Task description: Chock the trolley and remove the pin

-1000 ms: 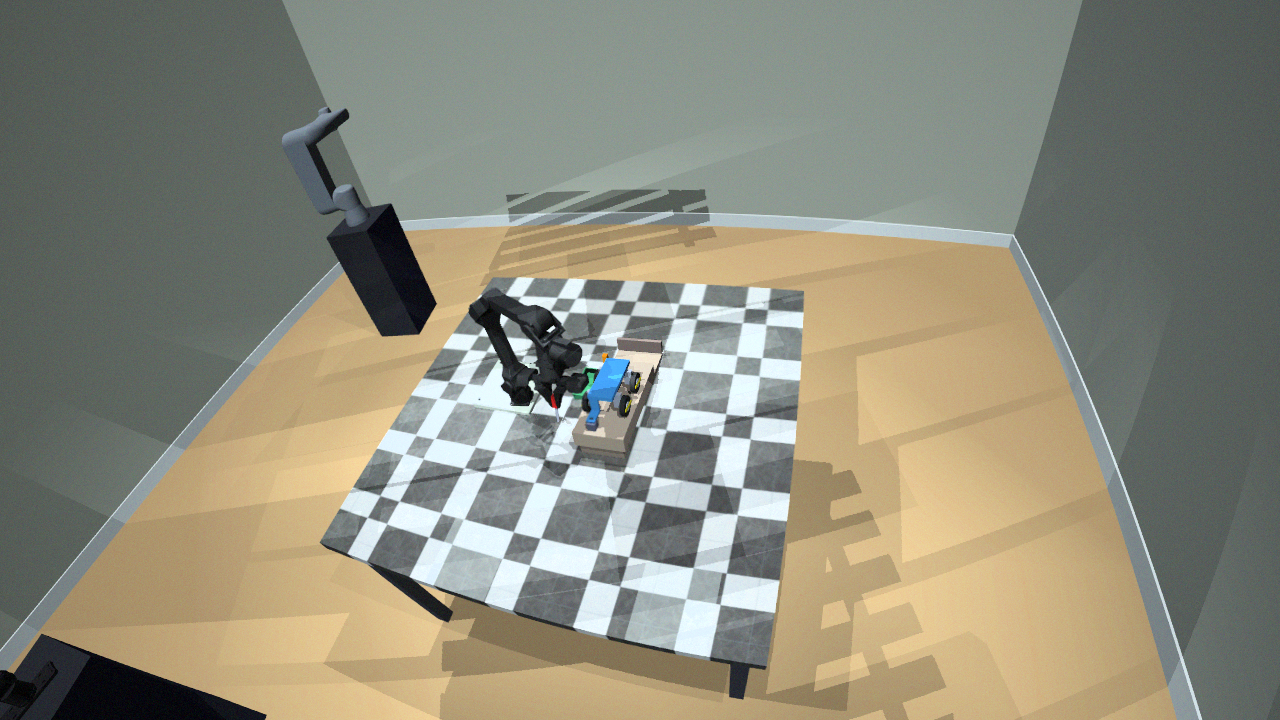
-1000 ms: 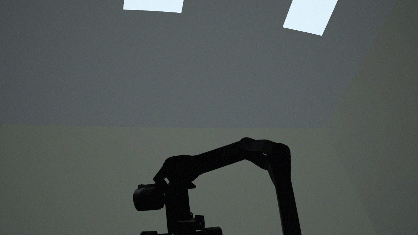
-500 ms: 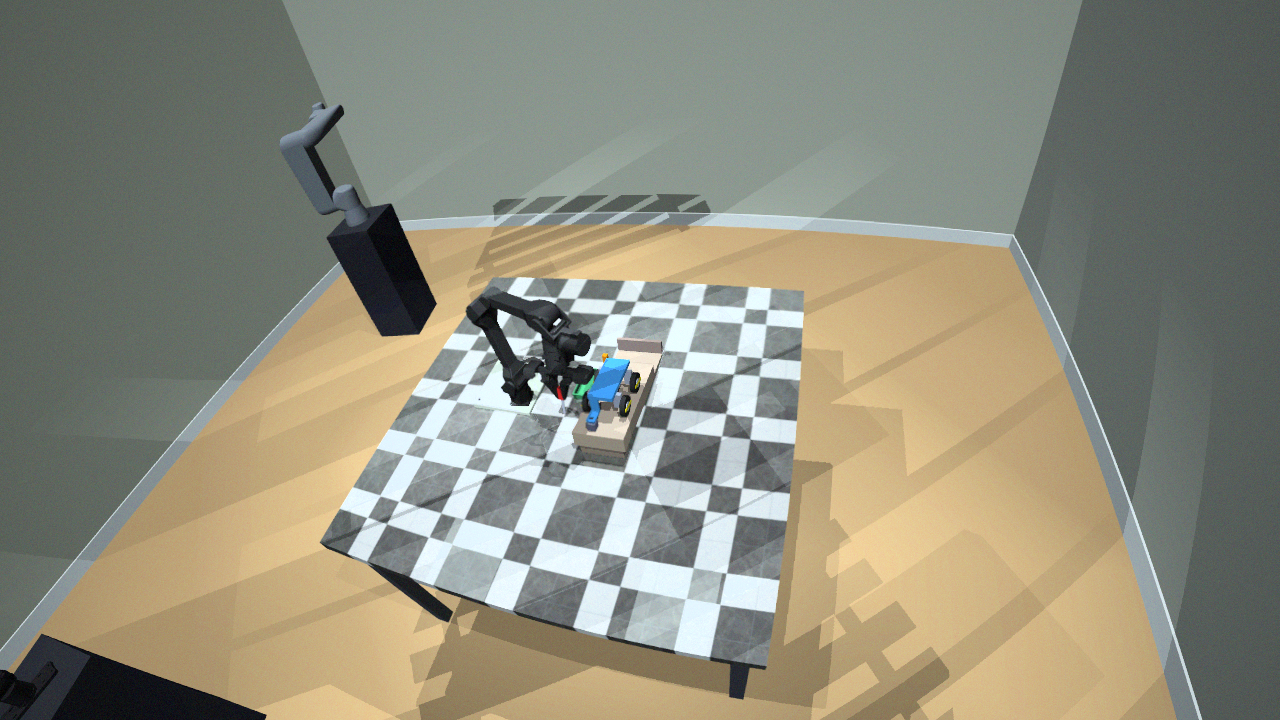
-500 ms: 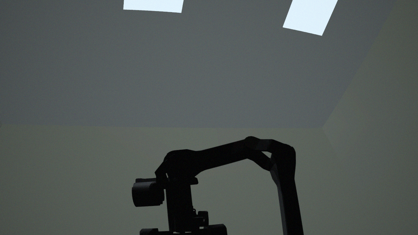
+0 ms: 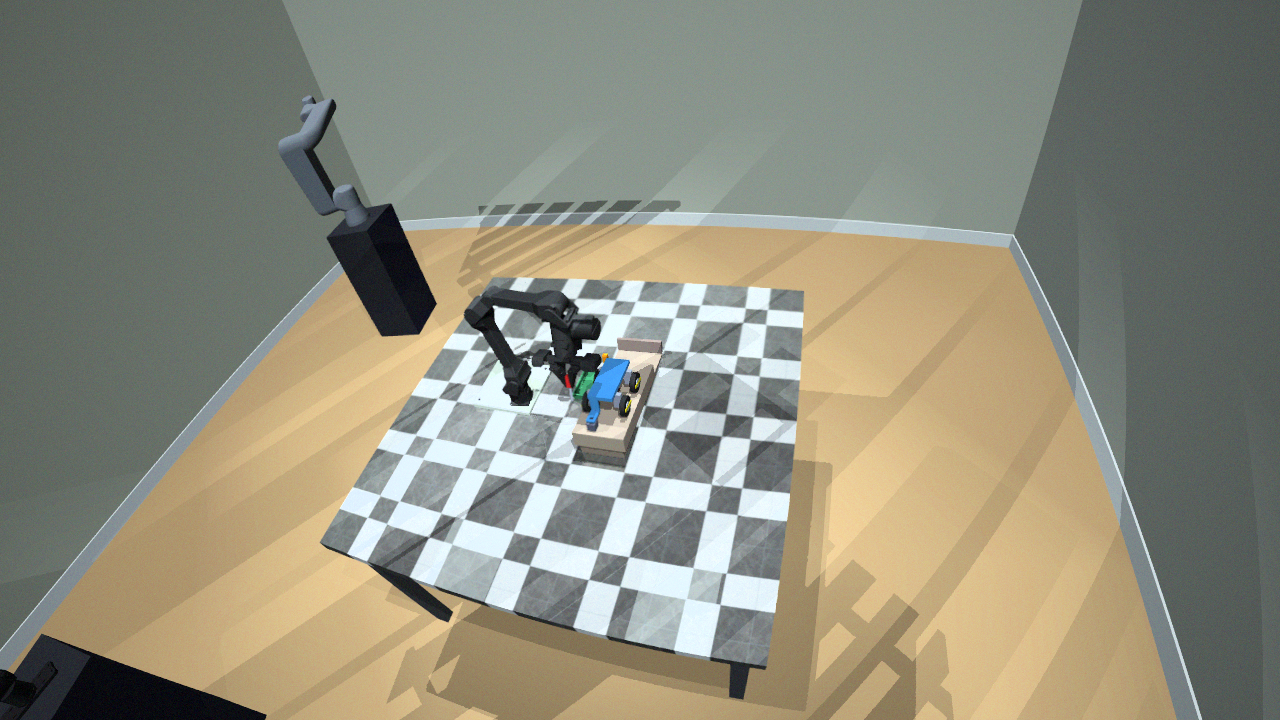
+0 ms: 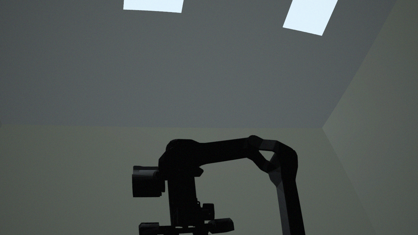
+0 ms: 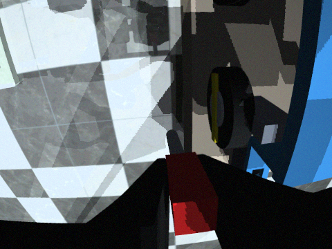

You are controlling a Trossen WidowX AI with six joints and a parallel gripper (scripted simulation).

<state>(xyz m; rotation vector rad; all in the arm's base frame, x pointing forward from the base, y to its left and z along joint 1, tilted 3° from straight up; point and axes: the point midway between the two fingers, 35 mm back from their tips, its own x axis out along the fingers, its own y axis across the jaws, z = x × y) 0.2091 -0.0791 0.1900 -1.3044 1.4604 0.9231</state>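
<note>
Right now my gripper tip is 60 mm short of the yellow chock, 140 mm to the right of it and 80 mm above it. The rest, counted from my gripper tip: blue-topped trolley (100 mm ahead, 30 mm to the left, 50 mm below); then red-headed stop pin (right at my gripper tip).
</note>
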